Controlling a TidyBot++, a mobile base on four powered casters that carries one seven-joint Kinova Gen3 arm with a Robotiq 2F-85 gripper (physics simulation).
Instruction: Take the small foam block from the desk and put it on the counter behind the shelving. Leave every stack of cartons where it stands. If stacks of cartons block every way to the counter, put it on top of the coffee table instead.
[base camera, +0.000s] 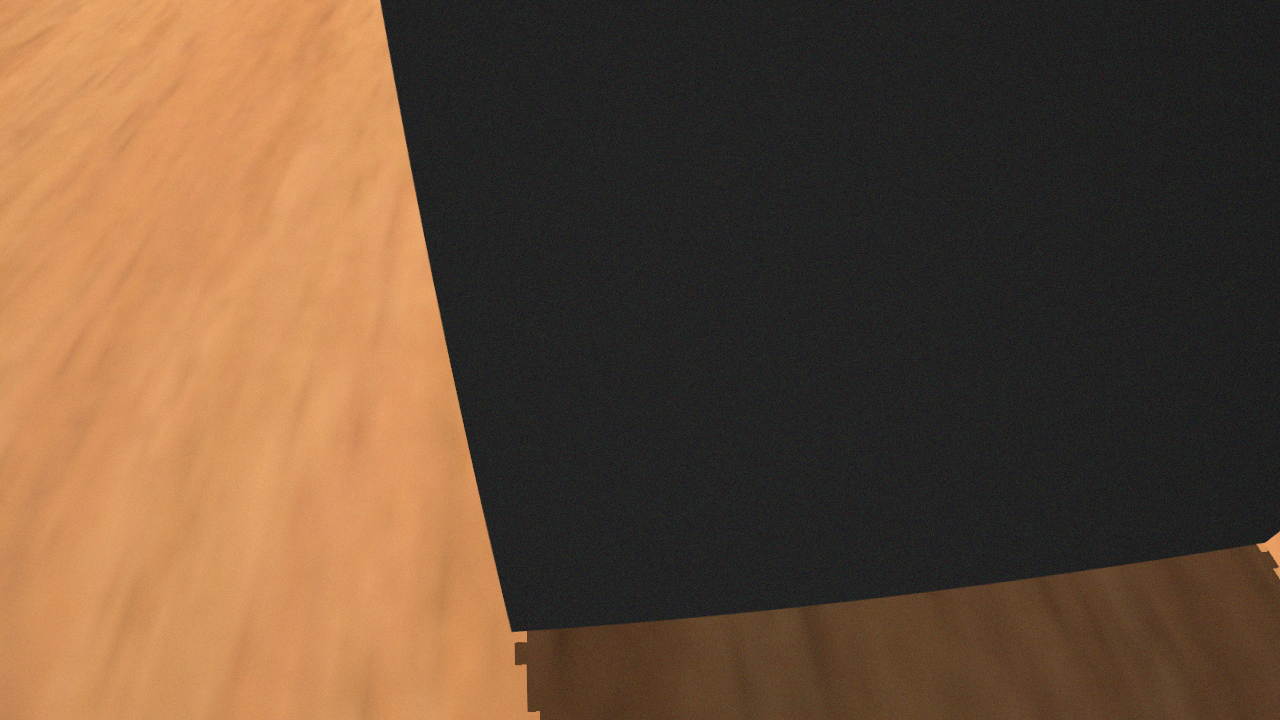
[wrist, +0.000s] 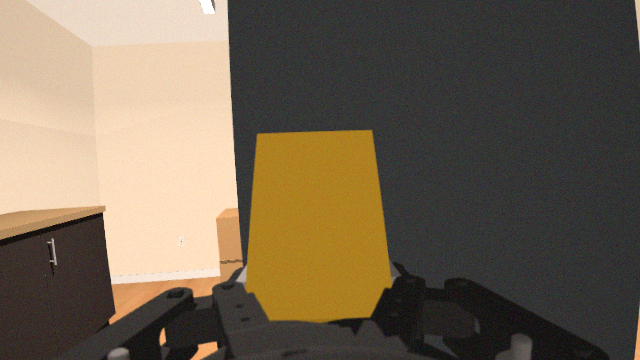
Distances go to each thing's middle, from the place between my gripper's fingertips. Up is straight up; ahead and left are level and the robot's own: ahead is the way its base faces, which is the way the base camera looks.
Right now my hand is 3 cm below the yellow foam block (wrist: 317, 252).
